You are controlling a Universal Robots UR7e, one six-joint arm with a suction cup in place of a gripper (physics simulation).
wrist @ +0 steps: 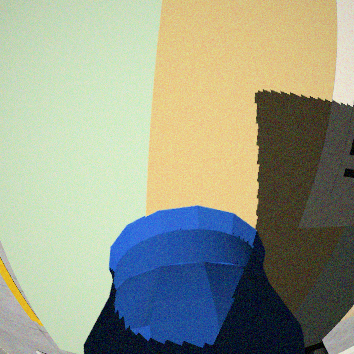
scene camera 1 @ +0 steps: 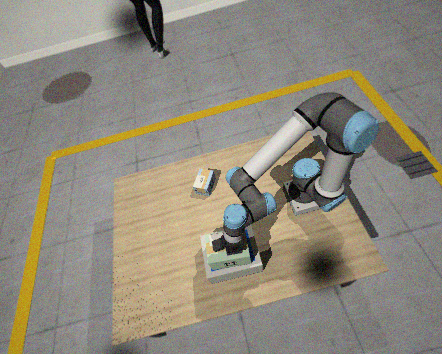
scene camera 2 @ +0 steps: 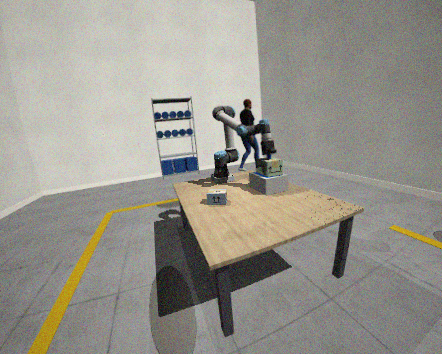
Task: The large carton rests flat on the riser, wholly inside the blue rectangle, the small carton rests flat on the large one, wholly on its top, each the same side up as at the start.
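The large carton (scene camera 1: 228, 259) (scene camera 2: 271, 167), pale green with a tan band, sits flat on the grey riser (scene camera 1: 235, 273) (scene camera 2: 269, 184) and fills the wrist view (wrist: 70, 140). It sits toward the riser's left side, and a strip of the blue rectangle (scene camera 1: 251, 248) shows along its right edge. My suction cup (wrist: 182, 225) (scene camera 2: 269, 156) presses on the carton's top; in the overhead view the wrist hides it. The small carton (scene camera 1: 203, 181) (scene camera 2: 216, 197) stands upright on the table, well apart to the left of the arm.
The wooden table (scene camera 1: 149, 246) (scene camera 2: 262, 225) carries the arm's base (scene camera 1: 302, 205). A person (scene camera 2: 248, 140) (scene camera 1: 149, 24) walks beyond the yellow floor line (scene camera 1: 219, 109). A shelf rack (scene camera 2: 156, 140) stands by the far wall.
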